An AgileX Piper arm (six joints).
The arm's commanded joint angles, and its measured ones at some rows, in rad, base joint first. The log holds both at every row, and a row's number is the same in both.
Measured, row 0: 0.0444, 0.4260, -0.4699, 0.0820, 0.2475, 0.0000
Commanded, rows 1 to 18: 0.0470, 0.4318, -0.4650, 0.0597, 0.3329, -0.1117; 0.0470, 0.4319, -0.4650, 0.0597, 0.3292, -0.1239; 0.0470, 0.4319, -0.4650, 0.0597, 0.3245, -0.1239; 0.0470, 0.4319, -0.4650, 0.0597, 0.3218, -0.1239; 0.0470, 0.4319, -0.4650, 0.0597, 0.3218, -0.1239; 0.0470, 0.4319, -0.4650, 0.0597, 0.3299, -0.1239; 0.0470, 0.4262, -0.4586, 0.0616, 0.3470, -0.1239; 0.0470, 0.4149, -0.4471, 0.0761, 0.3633, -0.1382; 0.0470, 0.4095, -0.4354, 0.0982, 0.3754, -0.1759; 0.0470, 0.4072, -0.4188, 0.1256, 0.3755, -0.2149; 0.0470, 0.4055, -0.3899, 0.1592, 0.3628, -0.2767; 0.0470, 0.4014, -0.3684, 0.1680, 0.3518, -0.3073; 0.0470, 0.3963, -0.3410, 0.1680, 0.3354, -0.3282; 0.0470, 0.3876, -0.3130, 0.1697, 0.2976, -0.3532; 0.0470, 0.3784, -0.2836, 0.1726, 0.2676, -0.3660; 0.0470, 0.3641, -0.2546, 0.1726, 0.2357, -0.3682; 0.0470, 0.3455, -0.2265, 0.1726, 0.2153, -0.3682; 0.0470, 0.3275, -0.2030, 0.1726, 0.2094, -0.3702
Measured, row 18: 0.0444, 0.3829, -0.2909, 0.1625, 0.2785, -0.3316
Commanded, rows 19 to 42: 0.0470, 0.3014, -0.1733, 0.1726, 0.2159, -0.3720; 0.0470, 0.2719, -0.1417, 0.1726, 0.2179, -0.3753; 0.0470, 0.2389, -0.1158, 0.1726, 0.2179, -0.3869; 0.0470, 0.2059, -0.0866, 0.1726, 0.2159, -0.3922; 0.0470, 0.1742, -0.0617, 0.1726, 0.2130, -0.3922; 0.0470, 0.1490, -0.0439, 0.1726, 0.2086, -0.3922; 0.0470, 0.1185, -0.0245, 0.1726, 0.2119, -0.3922; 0.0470, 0.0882, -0.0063, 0.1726, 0.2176, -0.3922; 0.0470, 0.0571, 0.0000, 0.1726, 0.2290, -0.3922; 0.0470, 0.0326, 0.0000, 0.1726, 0.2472, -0.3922; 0.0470, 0.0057, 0.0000, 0.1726, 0.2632, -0.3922; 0.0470, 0.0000, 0.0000, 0.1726, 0.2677, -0.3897; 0.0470, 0.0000, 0.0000, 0.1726, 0.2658, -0.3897; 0.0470, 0.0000, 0.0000, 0.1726, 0.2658, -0.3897; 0.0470, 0.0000, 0.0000, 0.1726, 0.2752, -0.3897; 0.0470, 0.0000, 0.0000, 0.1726, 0.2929, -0.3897; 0.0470, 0.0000, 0.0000, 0.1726, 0.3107, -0.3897; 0.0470, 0.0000, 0.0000, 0.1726, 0.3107, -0.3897; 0.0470, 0.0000, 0.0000, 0.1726, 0.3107, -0.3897; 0.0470, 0.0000, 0.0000, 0.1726, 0.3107, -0.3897; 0.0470, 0.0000, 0.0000, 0.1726, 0.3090, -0.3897; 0.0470, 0.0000, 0.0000, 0.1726, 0.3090, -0.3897; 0.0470, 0.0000, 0.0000, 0.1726, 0.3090, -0.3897; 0.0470, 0.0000, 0.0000, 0.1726, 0.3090, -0.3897
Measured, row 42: 0.0444, 0.0049, -0.0040, 0.1730, 0.2997, -0.3822
